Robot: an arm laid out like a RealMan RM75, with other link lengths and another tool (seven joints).
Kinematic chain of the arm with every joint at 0, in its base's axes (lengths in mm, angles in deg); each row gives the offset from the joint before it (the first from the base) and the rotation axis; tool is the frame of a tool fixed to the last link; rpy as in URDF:
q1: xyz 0 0 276.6 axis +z
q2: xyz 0 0 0 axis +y
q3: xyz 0 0 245.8 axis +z
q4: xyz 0 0 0 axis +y
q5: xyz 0 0 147 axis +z
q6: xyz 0 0 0 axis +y
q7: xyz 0 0 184.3 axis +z
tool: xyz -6 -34 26 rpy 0 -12.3 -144.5
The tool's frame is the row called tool.
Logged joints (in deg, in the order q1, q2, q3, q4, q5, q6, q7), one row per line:
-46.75 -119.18 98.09 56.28 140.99 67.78 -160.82
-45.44 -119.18 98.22 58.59 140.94 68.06 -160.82
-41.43 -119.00 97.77 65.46 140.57 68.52 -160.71
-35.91 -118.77 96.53 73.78 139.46 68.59 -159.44
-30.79 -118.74 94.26 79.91 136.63 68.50 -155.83
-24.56 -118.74 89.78 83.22 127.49 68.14 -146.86
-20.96 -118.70 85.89 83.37 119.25 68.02 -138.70
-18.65 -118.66 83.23 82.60 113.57 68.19 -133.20
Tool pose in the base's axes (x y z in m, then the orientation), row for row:
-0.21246 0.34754 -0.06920 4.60 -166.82 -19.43
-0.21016 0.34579 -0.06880 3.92 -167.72 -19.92
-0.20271 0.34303 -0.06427 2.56 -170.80 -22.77
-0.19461 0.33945 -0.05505 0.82 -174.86 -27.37
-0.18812 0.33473 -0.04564 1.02 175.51 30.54
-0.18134 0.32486 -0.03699 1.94 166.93 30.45
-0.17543 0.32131 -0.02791 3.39 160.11 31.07
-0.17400 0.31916 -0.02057 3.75 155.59 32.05
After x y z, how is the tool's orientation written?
As a rotation vector, in degrees.
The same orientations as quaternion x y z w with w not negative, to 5 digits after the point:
0.02723 -0.98748 -0.11501 0.10444
0.02310 -0.98814 -0.11736 0.09633
0.01482 -0.98890 -0.13183 0.06688
0.00463 -0.98762 -0.15459 0.02626
0.00572 0.98505 0.17141 0.01614
0.01139 0.97973 0.17871 0.08980
0.02056 0.97086 0.18840 0.14667
0.02320 0.96261 0.19829 0.18309

